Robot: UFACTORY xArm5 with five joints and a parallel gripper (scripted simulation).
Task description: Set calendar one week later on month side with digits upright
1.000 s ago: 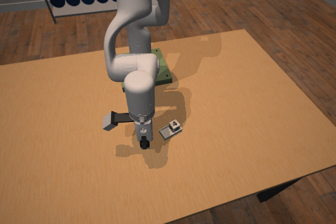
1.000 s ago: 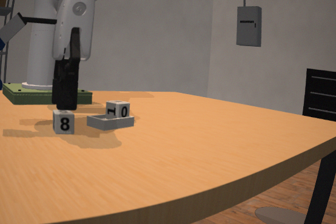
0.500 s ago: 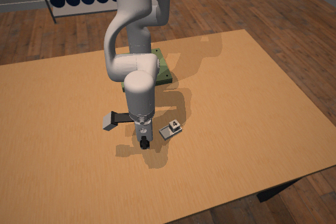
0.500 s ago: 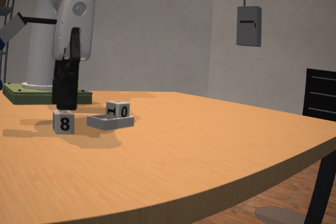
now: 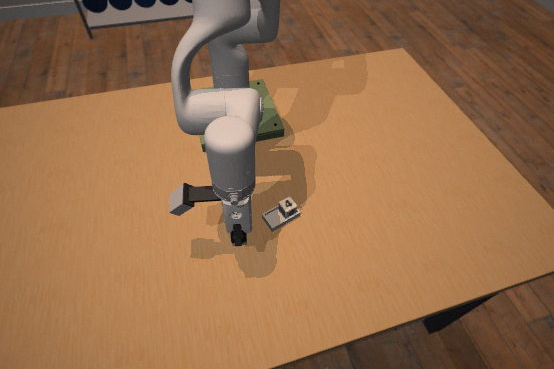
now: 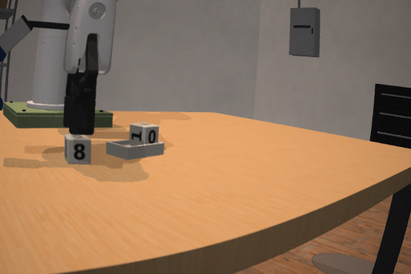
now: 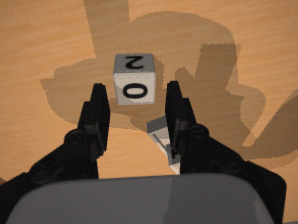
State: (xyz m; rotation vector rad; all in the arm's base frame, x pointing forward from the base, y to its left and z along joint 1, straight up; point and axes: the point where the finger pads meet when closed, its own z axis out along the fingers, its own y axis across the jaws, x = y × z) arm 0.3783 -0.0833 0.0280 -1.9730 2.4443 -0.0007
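Right now the digit cube is 40 mm below my hand. Also, from my hand: tray: 30 mm behind, 110 mm to the left, 50 mm below.
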